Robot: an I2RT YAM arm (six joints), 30 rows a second.
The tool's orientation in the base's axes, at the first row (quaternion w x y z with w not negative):
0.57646, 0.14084, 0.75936, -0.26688
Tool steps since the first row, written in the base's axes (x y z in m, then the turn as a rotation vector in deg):
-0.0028, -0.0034, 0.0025, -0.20, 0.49, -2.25
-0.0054, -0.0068, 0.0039, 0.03, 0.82, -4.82
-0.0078, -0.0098, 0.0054, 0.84, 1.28, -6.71
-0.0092, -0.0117, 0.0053, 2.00, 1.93, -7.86
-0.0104, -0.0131, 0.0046, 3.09, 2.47, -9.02
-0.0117, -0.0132, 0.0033, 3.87, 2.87, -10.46
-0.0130, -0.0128, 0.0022, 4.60, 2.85, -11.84
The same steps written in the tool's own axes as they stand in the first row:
-0.0012, -0.0048, -0.0008, 2.15, 0.84, 0.00
-0.0015, -0.0093, -0.0012, 4.50, 1.86, 0.49
-0.0019, -0.0134, -0.0017, 6.01, 3.12, 1.24
-0.0012, -0.0157, -0.0017, 6.70, 4.53, 2.02
-0.0001, -0.0173, -0.0018, 7.43, 5.82, 2.81
0.0016, -0.0177, -0.0025, 8.53, 6.91, 3.49
0.0030, -0.0178, -0.0036, 9.63, 7.61, 4.35

